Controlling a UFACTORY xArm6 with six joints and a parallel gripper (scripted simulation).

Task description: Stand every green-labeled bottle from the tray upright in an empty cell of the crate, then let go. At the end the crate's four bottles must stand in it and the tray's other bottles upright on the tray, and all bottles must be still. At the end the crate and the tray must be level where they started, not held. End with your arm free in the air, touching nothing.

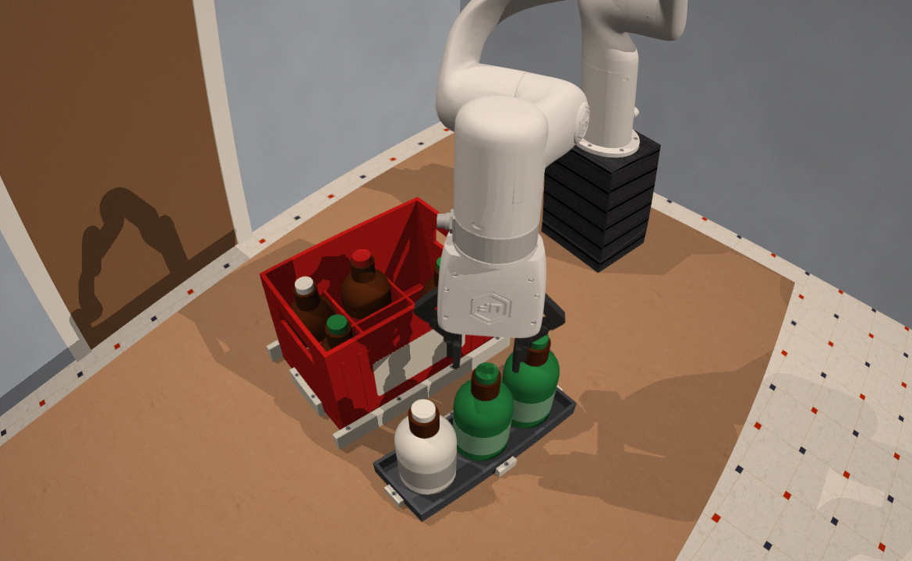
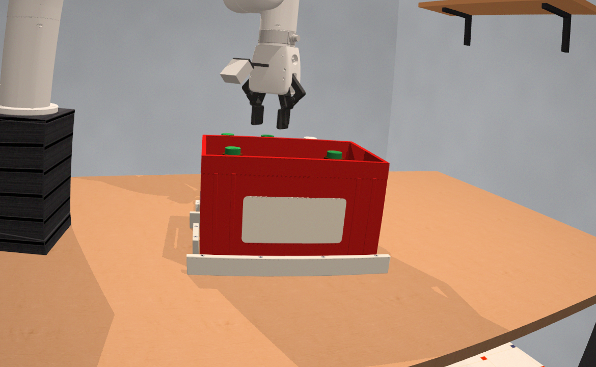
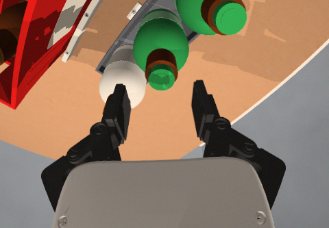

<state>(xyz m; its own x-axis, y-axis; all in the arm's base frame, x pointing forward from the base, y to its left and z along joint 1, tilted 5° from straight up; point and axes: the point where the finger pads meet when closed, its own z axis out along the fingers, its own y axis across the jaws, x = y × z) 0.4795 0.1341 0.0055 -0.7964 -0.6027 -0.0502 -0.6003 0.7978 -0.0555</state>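
The green bottle lies 11 cm below my hand, 8 cm behind it and 1 cm to the left of it. Also, from my hand: dark tray (18 cm below); crate (21 cm to the right, 11 cm below, 3 cm behind); white-labeled bottle (11 cm below, 8 cm ahead, 1 cm to the right).
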